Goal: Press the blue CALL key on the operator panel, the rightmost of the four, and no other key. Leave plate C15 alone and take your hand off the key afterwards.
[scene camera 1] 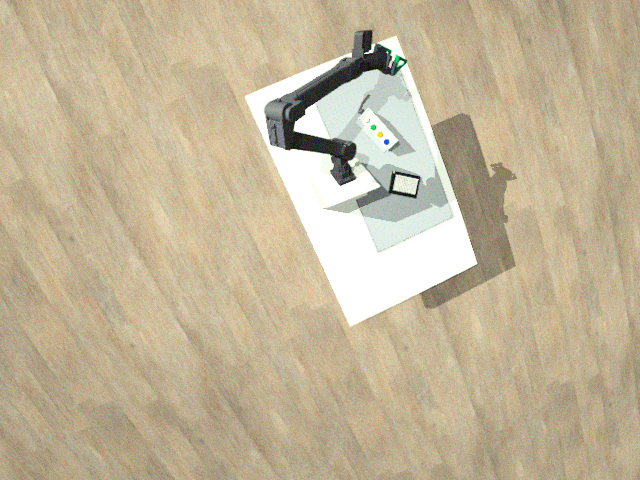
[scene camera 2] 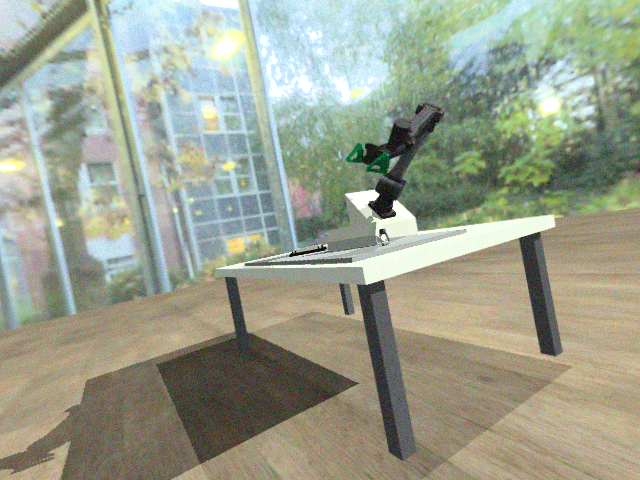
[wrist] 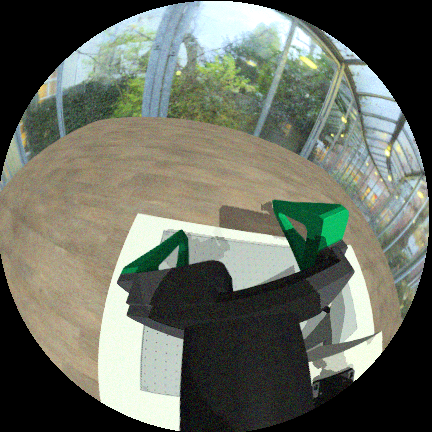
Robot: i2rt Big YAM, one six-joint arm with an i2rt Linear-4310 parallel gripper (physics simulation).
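Pixels of known places: gripper, fingertip midpoint: [scene camera 1: 398, 57] [scene camera 2: 356, 164] [wrist: 227, 220]; arm's base, link origin: [scene camera 1: 342, 175] [scene camera 2: 381, 210].
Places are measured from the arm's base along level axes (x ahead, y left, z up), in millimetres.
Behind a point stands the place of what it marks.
Note:
The operator panel [scene camera 1: 382, 127] @[z -52, x 295, y 151 mm] is a white bar on the grey mat in scene camera 1. It carries a white, a green [scene camera 1: 373, 127] @[z -61, x 255, y 169 mm], an orange [scene camera 1: 379, 134] @[z -62, x 272, y 126 mm] and a blue key [scene camera 1: 386, 142] @[z -62, x 292, y 76 mm]; the blue one is at the end nearer the black-framed plate. That light, gridded plate [scene camera 1: 404, 184] [scene camera 2: 308, 251], apparently C15, lies apart from the panel; its label is unreadable. My gripper [scene camera 1: 394, 56] @[z 149, x 368, y 349 mm] [scene camera 2: 362, 161] @[z 149, x 368, y 349 mm] [wrist: 227, 220] @[z 149, x 368, y 349 mm] is open and empty, high above the table's far corner, well away from the keys. The panel and keys do not show in the wrist view.
The white table [scene camera 1: 356, 268] @[z -143, x -88, y -499 mm] [scene camera 2: 439, 250] @[z -156, x 330, y 590 mm] bears a grey mat [scene camera 1: 382, 235] @[z -131, x 119, y -379 mm]. The arm stands on a white pedestal block [scene camera 1: 330, 193] @[z 58, x -97, y -56 mm] [scene camera 2: 405, 225] @[z -92, x -65, y 68 mm] beside the mat. A small dark stalk [scene camera 1: 363, 104] @[z -130, x 280, y 314 mm] stands at the panel's white-key end. Shadows cross the mat and panel surroundings.

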